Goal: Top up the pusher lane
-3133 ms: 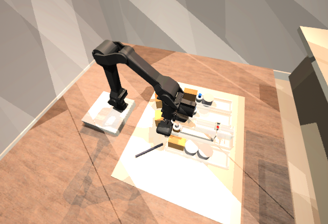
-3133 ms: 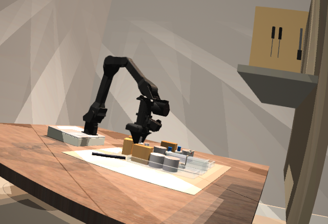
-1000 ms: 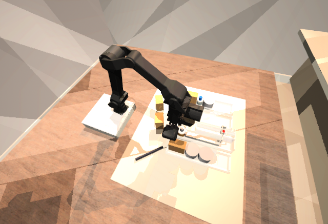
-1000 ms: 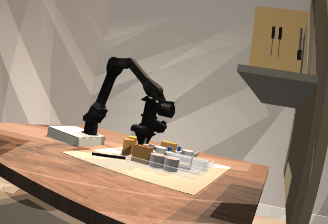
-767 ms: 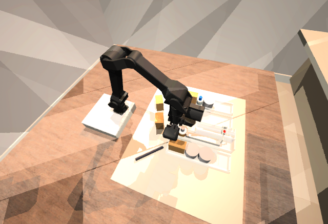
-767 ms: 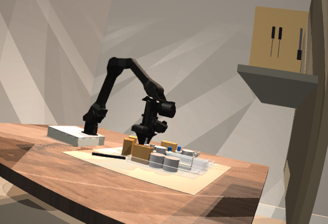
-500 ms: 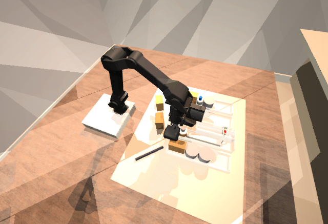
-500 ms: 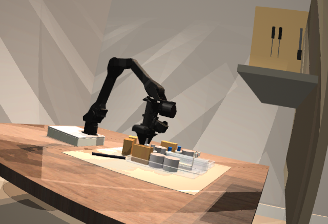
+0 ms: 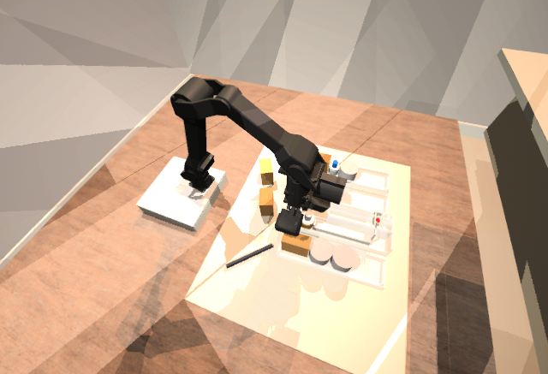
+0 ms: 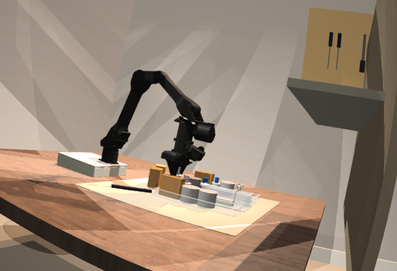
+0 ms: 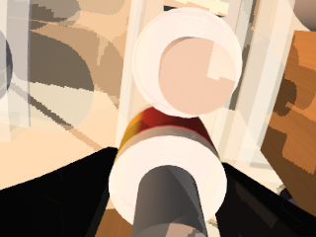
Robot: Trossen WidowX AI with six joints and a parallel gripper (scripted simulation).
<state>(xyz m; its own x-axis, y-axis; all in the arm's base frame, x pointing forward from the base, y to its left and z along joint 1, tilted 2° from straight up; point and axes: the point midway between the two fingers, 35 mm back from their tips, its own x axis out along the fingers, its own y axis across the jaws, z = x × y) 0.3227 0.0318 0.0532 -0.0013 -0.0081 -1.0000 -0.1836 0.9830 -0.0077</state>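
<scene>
My gripper tip is 6 cm short of the cream mat, 5 cm above it and 3 cm to the right of it. Round my gripper tip: shelf (51 cm ahead, 32 cm above, 9 cm to the left); then red mark (22 cm ahead, 8 cm to the left, 2 cm above); then black rod (15 cm to the right, 6 cm behind, 5 cm below).
</scene>
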